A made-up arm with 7 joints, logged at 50 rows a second.
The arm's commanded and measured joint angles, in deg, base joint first. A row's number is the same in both.
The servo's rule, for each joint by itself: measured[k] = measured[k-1] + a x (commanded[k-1-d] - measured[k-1]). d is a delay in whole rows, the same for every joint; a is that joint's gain. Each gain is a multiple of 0.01, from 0.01 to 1. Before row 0 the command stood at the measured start. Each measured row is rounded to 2 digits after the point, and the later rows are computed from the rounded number. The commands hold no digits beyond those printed.
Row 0, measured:
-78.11 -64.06 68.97 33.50 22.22 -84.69 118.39
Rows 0 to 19, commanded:
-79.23 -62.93 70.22 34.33 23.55 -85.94 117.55
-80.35 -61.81 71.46 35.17 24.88 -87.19 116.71
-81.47 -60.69 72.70 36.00 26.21 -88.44 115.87
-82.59 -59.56 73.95 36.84 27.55 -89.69 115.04
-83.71 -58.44 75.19 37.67 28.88 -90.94 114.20
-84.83 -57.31 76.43 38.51 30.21 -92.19 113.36
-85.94 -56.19 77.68 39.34 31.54 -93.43 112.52
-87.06 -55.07 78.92 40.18 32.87 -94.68 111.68
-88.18 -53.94 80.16 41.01 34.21 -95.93 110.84
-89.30 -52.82 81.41 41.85 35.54 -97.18 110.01
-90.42 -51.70 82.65 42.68 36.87 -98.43 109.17
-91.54 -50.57 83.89 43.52 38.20 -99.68 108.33
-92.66 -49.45 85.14 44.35 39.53 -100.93 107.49
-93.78 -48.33 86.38 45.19 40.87 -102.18 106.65
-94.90 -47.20 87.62 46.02 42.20 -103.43 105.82
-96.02 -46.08 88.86 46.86 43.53 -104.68 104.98
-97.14 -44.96 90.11 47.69 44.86 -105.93 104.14
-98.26 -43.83 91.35 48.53 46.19 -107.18 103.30
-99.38 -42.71 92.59 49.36 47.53 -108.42 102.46
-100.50 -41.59 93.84 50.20 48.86 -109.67 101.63
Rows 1 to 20, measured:
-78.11 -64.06 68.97 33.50 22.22 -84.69 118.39
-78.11 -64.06 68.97 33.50 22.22 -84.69 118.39
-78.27 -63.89 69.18 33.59 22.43 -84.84 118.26
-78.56 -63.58 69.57 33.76 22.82 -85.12 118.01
-78.97 -63.15 70.10 34.01 23.36 -85.52 117.67
-79.48 -62.61 70.75 34.32 24.03 -86.02 117.25
-80.07 -61.98 71.50 34.69 24.81 -86.61 116.76
-80.74 -61.28 72.34 35.11 25.67 -87.28 116.22
-81.47 -60.52 73.25 35.58 26.61 -88.02 115.63
-82.25 -59.70 74.21 36.09 27.61 -88.82 115.00
-83.08 -58.84 75.22 36.63 28.67 -89.67 114.33
-83.95 -57.94 76.27 37.20 29.77 -90.57 113.64
-84.86 -57.00 77.35 37.80 30.91 -91.51 112.92
-85.80 -56.04 78.46 38.43 32.08 -92.49 112.19
-86.76 -55.05 79.60 39.08 33.27 -93.50 111.44
-87.74 -54.04 80.75 39.75 34.49 -94.54 110.67
-88.74 -53.01 81.92 40.44 35.72 -95.61 109.89
-89.76 -51.97 83.10 41.15 36.97 -96.70 109.10
-90.79 -50.92 84.29 41.87 38.23 -97.81 108.31
-91.84 -49.86 85.49 42.60 39.50 -98.93 107.51
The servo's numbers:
d 2
a 0.14 0.15 0.17 0.11 0.16 0.12 0.16

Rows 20 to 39, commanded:
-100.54 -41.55 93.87 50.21 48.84 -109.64 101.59
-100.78 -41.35 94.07 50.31 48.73 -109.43 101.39
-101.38 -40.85 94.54 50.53 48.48 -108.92 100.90
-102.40 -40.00 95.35 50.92 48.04 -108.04 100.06
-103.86 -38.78 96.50 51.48 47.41 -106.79 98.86
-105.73 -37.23 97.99 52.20 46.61 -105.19 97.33
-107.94 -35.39 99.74 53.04 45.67 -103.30 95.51
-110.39 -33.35 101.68 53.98 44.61 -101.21 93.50
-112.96 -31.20 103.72 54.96 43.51 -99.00 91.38
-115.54 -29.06 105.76 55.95 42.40 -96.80 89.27
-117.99 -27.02 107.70 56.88 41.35 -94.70 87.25
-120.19 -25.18 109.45 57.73 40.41 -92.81 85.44
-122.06 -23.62 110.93 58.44 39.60 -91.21 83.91
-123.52 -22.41 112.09 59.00 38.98 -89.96 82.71
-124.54 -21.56 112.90 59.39 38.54 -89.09 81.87
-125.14 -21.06 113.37 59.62 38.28 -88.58 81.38
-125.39 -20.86 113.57 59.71 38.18 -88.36 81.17
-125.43 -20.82 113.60 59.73 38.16 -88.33 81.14
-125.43 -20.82 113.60 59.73 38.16 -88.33 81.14
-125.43 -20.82 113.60 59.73 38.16 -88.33 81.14
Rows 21 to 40, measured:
-92.90 -48.79 86.70 43.34 40.78 -100.07 106.70
-93.96 -47.71 87.91 44.09 42.07 -101.22 105.89
-94.88 -46.79 88.92 44.76 43.15 -102.23 105.20
-95.71 -45.97 89.80 45.37 44.04 -103.09 104.59
-96.50 -45.20 90.61 45.94 44.75 -103.79 104.00
-97.33 -44.42 91.42 46.49 45.28 -104.30 103.37
-98.24 -43.57 92.28 47.04 45.62 -104.60 102.65
-99.29 -42.62 93.25 47.61 45.78 -104.67 101.80
-100.50 -41.54 94.35 48.21 45.76 -104.51 100.79
-101.88 -40.31 95.60 48.84 45.58 -104.11 99.62
-103.43 -38.94 96.98 49.51 45.25 -103.50 98.30
-105.13 -37.46 98.47 50.22 44.79 -102.70 96.86
-106.93 -35.89 100.04 50.95 44.24 -101.74 95.32
-108.79 -34.28 101.64 51.70 43.63 -100.67 93.74
-110.65 -32.68 103.22 52.44 42.99 -99.53 92.17
-112.45 -31.14 104.73 53.16 42.35 -98.38 90.66
-114.14 -29.70 106.12 53.85 41.74 -97.27 89.25
-115.68 -28.40 107.35 54.48 41.19 -96.23 87.99
-117.04 -27.27 108.41 55.06 40.71 -95.29 86.90
-118.21 -26.30 109.29 55.57 40.30 -94.45 85.98

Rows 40 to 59, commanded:
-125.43 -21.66 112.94 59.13 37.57 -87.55 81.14
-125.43 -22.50 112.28 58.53 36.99 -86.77 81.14
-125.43 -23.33 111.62 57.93 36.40 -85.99 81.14
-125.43 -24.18 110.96 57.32 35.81 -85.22 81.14
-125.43 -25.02 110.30 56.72 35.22 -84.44 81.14
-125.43 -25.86 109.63 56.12 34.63 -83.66 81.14
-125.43 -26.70 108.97 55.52 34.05 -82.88 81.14
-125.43 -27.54 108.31 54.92 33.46 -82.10 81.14
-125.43 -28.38 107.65 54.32 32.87 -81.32 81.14
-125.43 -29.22 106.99 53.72 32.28 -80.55 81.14
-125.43 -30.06 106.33 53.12 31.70 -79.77 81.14
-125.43 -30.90 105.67 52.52 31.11 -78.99 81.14
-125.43 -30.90 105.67 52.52 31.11 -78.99 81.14
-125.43 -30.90 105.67 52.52 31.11 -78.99 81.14
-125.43 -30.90 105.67 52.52 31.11 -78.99 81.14
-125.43 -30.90 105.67 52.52 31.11 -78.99 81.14
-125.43 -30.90 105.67 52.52 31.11 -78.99 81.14
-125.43 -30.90 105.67 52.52 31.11 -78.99 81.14
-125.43 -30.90 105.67 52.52 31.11 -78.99 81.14
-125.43 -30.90 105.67 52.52 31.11 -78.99 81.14
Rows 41 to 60, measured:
-119.22 -25.48 110.02 56.03 39.96 -93.72 85.21
-120.09 -24.78 110.63 56.44 39.67 -93.07 84.56
-120.84 -24.31 111.02 56.74 39.33 -92.41 84.01
-121.48 -24.04 111.23 56.94 38.96 -91.73 83.55
-122.03 -23.93 111.30 57.05 38.55 -91.04 83.16
-122.51 -23.97 111.24 57.08 38.11 -90.34 82.84
-122.92 -24.13 111.08 57.04 37.65 -89.63 82.57
-123.27 -24.39 110.83 56.94 37.17 -88.91 82.34
-123.57 -24.74 110.51 56.78 36.67 -88.19 82.15
-123.83 -25.16 110.14 56.58 36.16 -87.46 81.99
-124.05 -25.64 109.72 56.33 35.63 -86.72 81.85
-124.24 -26.18 109.26 56.04 35.09 -85.98 81.74
-124.41 -26.76 108.76 55.72 34.55 -85.23 81.64
-124.55 -27.38 108.23 55.37 34.00 -84.48 81.56
-124.67 -27.91 107.79 55.06 33.54 -83.82 81.49
-124.78 -28.36 107.43 54.78 33.15 -83.24 81.43
-124.87 -28.74 107.13 54.53 32.82 -82.73 81.38
-124.95 -29.06 106.88 54.31 32.55 -82.28 81.34
-125.02 -29.34 106.67 54.11 32.32 -81.89 81.31
-125.08 -29.57 106.50 53.94 32.13 -81.54 81.28

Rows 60 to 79, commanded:
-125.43 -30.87 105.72 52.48 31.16 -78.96 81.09
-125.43 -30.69 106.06 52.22 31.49 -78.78 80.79
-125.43 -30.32 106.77 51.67 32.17 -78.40 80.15
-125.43 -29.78 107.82 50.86 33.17 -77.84 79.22
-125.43 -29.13 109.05 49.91 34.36 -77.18 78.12
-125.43 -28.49 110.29 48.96 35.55 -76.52 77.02
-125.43 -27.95 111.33 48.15 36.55 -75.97 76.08
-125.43 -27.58 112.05 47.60 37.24 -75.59 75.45
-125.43 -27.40 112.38 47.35 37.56 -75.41 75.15
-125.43 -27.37 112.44 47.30 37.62 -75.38 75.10
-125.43 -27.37 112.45 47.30 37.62 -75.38 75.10
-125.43 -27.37 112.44 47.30 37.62 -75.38 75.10
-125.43 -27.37 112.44 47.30 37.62 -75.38 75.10
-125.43 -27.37 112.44 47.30 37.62 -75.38 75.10
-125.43 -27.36 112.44 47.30 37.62 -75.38 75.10
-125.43 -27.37 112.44 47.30 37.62 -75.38 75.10
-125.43 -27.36 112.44 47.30 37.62 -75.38 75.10
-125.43 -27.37 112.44 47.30 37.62 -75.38 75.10
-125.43 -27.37 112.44 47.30 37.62 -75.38 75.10
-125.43 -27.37 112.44 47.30 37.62 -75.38 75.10
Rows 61 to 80, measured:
-125.13 -29.77 106.36 53.78 31.97 -81.23 81.26
-125.17 -29.94 106.24 53.64 31.83 -80.96 81.24
-125.21 -30.08 106.15 53.51 31.72 -80.72 81.22
-125.24 -30.17 106.13 53.37 31.68 -80.49 81.15
-125.27 -30.19 106.24 53.18 31.76 -80.24 80.99
-125.29 -30.13 106.51 52.92 31.99 -79.95 80.71
-125.31 -29.98 106.94 52.59 32.37 -79.62 80.30
-125.33 -29.76 107.51 52.19 32.88 -79.25 79.78
-125.34 -29.49 108.16 51.75 33.47 -78.86 79.19
-125.35 -29.20 108.82 51.29 34.07 -78.47 78.59
-125.36 -28.93 109.43 50.86 34.63 -78.10 78.04
-125.37 -28.70 109.94 50.47 35.11 -77.77 77.57
-125.38 -28.50 110.37 50.12 35.51 -77.48 77.17
-125.39 -28.33 110.72 49.81 35.85 -77.23 76.84
-125.40 -28.19 111.01 49.53 36.13 -77.01 76.56
-125.40 -28.07 111.25 49.28 36.37 -76.81 76.33
-125.40 -27.96 111.45 49.06 36.57 -76.64 76.13
-125.40 -27.87 111.62 48.87 36.74 -76.49 75.97
-125.40 -27.79 111.76 48.70 36.88 -76.36 75.83
-125.40 -27.73 111.88 48.55 37.00 -76.24 75.71

